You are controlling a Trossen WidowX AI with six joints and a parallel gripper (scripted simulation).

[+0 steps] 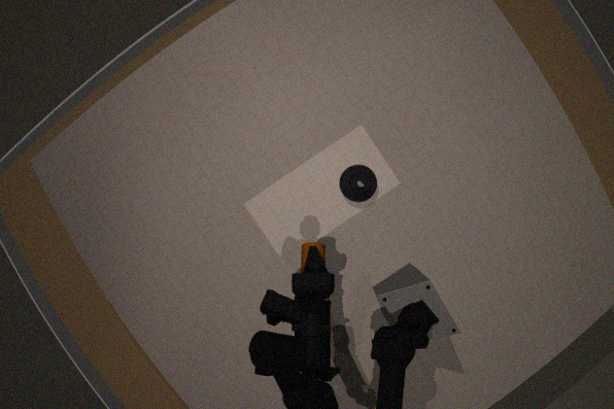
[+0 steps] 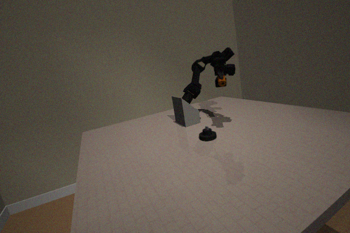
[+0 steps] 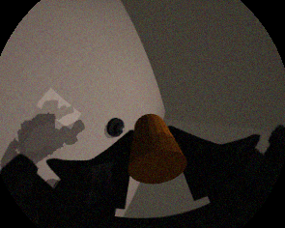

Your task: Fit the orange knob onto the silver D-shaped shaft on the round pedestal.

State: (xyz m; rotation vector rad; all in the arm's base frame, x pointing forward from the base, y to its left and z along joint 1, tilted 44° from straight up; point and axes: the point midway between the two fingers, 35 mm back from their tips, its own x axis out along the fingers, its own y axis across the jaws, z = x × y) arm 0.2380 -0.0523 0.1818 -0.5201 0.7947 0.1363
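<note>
My gripper tip is 20 mm to the right of the orange knob, 20 mm below it and 20 mm past it. Also, from my gripper tip: black round pedestal 220 mm below, 150 mm to the right, 20 mm ahead.
</note>
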